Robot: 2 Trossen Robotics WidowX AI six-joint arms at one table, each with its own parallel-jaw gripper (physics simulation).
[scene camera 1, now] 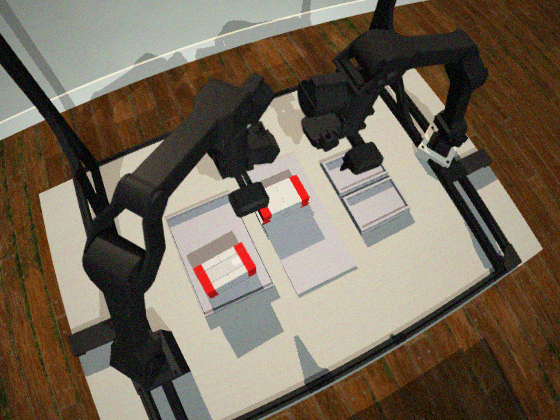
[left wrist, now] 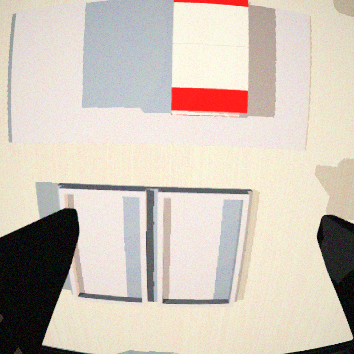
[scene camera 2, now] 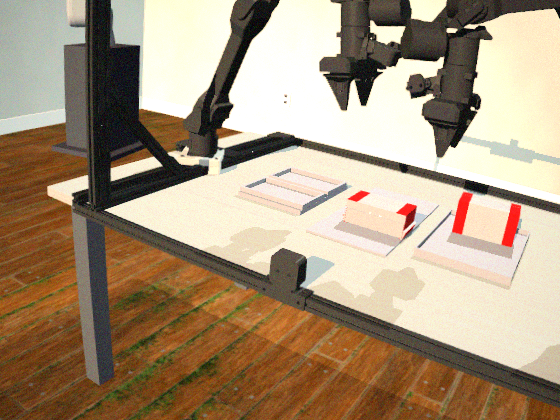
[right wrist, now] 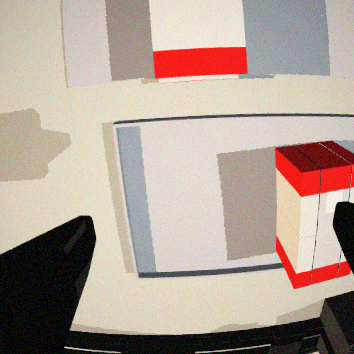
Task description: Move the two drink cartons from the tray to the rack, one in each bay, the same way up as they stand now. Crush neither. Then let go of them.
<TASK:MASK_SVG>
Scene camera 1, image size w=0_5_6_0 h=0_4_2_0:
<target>left gripper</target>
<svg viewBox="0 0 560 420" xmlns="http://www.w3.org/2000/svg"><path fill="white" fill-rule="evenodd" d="M383 162L384 157L374 142L365 143L359 134L359 131L367 126L364 122L366 117L374 114L375 110L373 107L366 113L357 113L346 109L313 118L302 118L303 133L317 150L323 149L324 152L328 152L337 147L339 140L346 136L353 148L348 150L344 157L342 157L344 162L341 165L340 171L349 169L352 174L358 175L379 167Z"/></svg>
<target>right gripper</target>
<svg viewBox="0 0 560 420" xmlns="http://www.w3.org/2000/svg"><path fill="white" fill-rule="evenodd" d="M262 121L258 121L255 126L250 125L247 129L248 145L241 155L225 158L218 155L213 148L210 148L207 152L213 159L222 180L228 177L236 179L240 188L232 191L228 198L236 216L240 218L268 207L270 198L262 183L252 183L247 173L254 170L254 165L272 164L280 153L280 148L274 135L270 133L269 129L265 130Z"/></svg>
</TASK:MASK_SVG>
